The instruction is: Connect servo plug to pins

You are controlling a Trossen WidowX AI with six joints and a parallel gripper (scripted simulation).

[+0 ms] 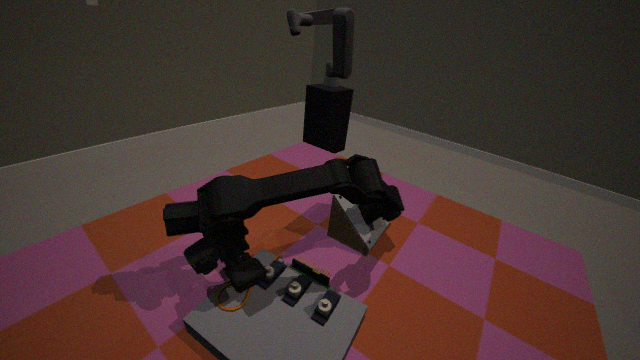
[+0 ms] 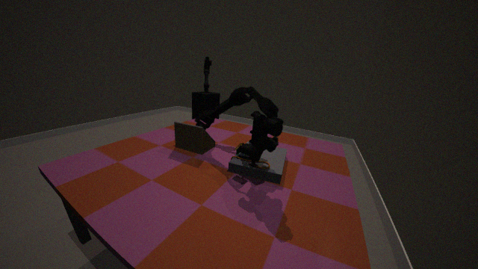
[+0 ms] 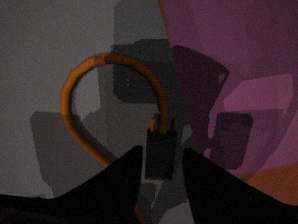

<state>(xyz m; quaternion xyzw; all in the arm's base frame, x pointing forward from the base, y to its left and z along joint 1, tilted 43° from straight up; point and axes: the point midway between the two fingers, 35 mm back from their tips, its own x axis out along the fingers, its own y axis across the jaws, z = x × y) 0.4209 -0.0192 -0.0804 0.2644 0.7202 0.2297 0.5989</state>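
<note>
Now: gripper tip 15 cm past the yellow band, 11 cm to the right of it and 1 cm below it. From my gripper tip the other things lie so: grey printed holder: 1 cm ahead, 14 cm to the left, 4 cm below; then pin row: 14 cm behind, 10 cm to the left.
</note>
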